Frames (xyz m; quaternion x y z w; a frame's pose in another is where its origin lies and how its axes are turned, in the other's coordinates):
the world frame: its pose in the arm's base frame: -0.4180 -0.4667 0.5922 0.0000 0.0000 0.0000 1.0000
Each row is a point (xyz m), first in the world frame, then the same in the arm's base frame.
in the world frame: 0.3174 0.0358 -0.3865
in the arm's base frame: -0.1006 -0.4309 0.2057
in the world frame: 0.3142 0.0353 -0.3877
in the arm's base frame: -0.1038 -0.4314 0.2045
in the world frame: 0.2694 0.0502 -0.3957
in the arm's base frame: -0.1486 -0.4165 0.1965
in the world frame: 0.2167 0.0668 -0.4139
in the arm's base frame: -0.2013 -0.3999 0.1783
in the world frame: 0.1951 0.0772 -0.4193
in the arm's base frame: -0.2229 -0.3895 0.1729
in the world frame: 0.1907 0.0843 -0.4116
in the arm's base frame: -0.2273 -0.3824 0.1806
